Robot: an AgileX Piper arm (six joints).
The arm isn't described. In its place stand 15 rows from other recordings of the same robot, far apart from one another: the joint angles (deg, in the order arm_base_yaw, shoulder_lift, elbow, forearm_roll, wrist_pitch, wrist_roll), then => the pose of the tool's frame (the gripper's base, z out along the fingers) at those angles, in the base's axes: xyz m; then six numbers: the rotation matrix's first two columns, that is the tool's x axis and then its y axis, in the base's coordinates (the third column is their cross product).
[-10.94 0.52 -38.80 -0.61 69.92 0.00] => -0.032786 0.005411 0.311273 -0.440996 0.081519 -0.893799 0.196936 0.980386 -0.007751
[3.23 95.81 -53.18 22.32 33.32 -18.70] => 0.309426 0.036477 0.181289 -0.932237 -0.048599 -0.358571 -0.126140 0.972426 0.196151
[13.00 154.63 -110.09 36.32 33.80 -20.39] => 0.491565 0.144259 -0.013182 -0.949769 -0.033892 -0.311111 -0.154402 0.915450 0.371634
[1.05 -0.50 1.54 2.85 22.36 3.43] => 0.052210 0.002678 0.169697 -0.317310 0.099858 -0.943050 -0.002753 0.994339 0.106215
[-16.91 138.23 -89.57 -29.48 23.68 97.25] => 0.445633 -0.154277 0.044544 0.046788 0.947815 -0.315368 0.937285 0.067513 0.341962
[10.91 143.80 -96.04 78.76 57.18 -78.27] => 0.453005 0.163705 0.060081 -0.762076 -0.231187 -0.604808 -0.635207 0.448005 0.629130
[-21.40 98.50 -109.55 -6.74 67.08 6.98] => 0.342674 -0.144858 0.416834 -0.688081 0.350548 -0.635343 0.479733 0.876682 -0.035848
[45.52 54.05 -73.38 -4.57 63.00 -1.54] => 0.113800 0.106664 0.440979 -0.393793 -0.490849 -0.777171 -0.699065 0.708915 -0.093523
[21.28 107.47 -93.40 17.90 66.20 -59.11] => 0.360142 0.167732 0.278917 -0.226698 -0.896326 -0.381062 -0.963658 0.263187 -0.045773
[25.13 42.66 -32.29 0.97 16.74 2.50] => 0.139693 0.066017 0.306919 -0.365813 -0.105531 -0.924686 -0.407609 0.911361 0.057243
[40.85 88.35 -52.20 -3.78 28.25 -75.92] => 0.230900 0.195905 0.217239 0.509097 -0.857963 -0.068703 -0.759031 -0.409888 -0.505830
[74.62 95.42 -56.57 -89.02 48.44 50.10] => 0.154516 0.305033 0.244465 0.177468 -0.909601 -0.375675 -0.468257 0.257707 -0.845176
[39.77 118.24 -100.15 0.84 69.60 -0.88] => 0.328499 0.275030 0.227871 -0.755765 -0.642342 -0.127343 -0.648770 0.760885 0.012325
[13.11 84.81 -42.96 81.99 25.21 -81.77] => 0.273133 0.103020 0.221233 -0.628351 -0.156258 -0.762075 -0.524252 0.808815 0.266418
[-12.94 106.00 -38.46 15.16 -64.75 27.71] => 0.325058 -0.096772 0.173631 0.272369 0.499262 -0.822528 0.356544 0.741623 0.568218
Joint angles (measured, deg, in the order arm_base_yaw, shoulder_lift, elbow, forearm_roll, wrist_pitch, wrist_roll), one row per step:
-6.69 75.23 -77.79 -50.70 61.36 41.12
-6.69 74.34 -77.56 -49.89 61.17 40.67
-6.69 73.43 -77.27 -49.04 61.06 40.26
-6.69 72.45 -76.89 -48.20 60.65 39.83
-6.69 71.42 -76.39 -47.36 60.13 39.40
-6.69 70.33 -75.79 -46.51 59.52 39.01
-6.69 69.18 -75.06 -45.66 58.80 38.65
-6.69 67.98 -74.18 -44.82 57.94 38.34
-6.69 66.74 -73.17 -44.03 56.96 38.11
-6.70 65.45 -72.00 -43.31 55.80 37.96
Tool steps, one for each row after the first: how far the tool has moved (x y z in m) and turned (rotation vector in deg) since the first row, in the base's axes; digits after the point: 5 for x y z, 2 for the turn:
-0.00403 0.00131 0.00210 0.47 -0.54 0.48
-0.00826 0.00265 0.00384 1.02 -1.02 0.89
-0.01243 0.00415 0.00559 1.48 -1.67 1.54
-0.01669 0.00574 0.00696 1.92 -2.32 2.27
-0.02111 0.00742 0.00808 2.37 -3.03 3.06
-0.02565 0.00918 0.00879 2.80 -3.78 3.90
-0.03020 0.01104 0.00898 3.23 -4.57 4.82
-0.03477 0.01292 0.00872 3.63 -5.40 5.77
-0.03932 0.01482 0.00795 3.97 -6.31 6.77

